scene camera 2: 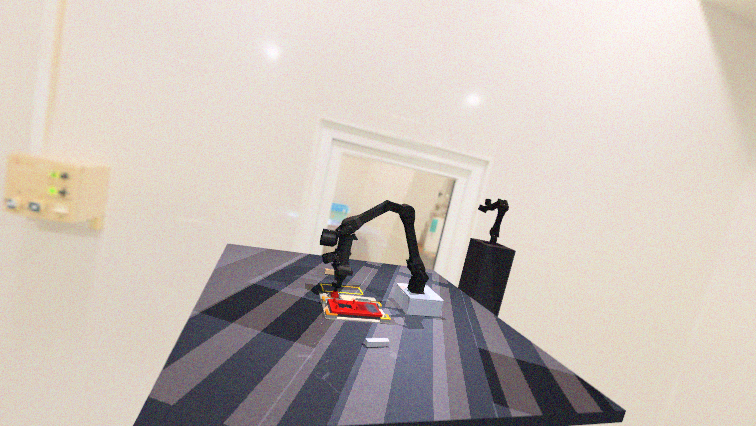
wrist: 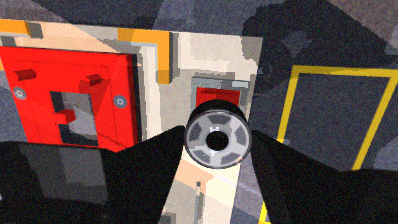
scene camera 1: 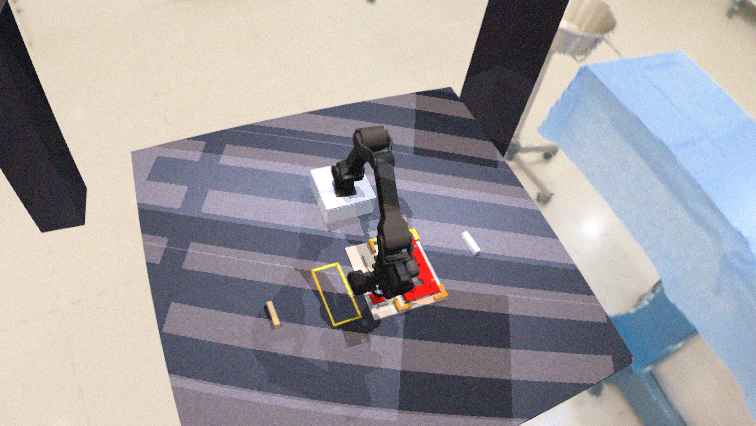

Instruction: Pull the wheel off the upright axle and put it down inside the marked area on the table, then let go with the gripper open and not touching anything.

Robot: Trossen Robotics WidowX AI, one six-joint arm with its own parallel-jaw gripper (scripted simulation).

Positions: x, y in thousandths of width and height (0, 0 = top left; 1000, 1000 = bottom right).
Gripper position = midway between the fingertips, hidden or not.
In view: the gripper (scene camera 1: 502, 680), a wheel (wrist: 539, 516), a red plate (scene camera 1: 563, 670) and an upright axle (wrist: 511, 422).
The red plate also shows in scene camera 2 (scene camera 2: 468, 727). The gripper is seen too in the wrist view (wrist: 546, 600).
